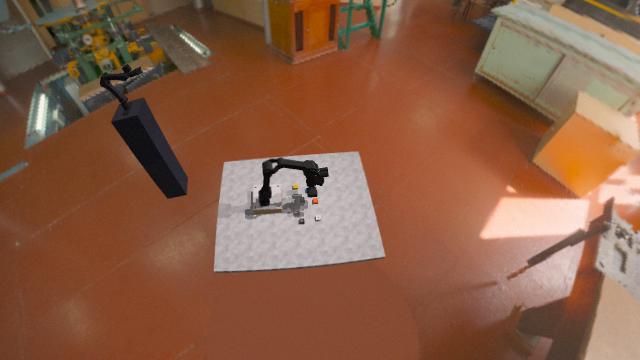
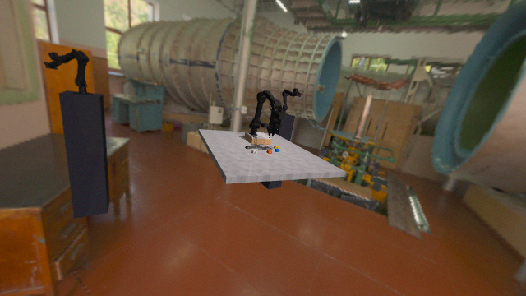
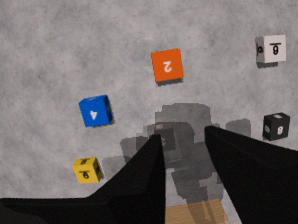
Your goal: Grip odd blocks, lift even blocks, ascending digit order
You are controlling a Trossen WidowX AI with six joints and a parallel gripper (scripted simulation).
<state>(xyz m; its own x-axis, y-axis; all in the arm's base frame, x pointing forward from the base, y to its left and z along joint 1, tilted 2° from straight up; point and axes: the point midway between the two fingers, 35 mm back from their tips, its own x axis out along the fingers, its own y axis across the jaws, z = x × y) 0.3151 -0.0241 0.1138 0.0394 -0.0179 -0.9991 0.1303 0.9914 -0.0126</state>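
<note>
Now: gripper tip 120 mm above the grey block, 60 mm past it and 20 mm to the right of it. From my gripper tip the other things lie so: white block: 140 mm to the right, 120 mm below, 10 mm ahead; then blue block: 120 mm below, 90 mm to the left; then orange block: 120 mm below, 30 mm ahead, 10 mm to the right.
</note>
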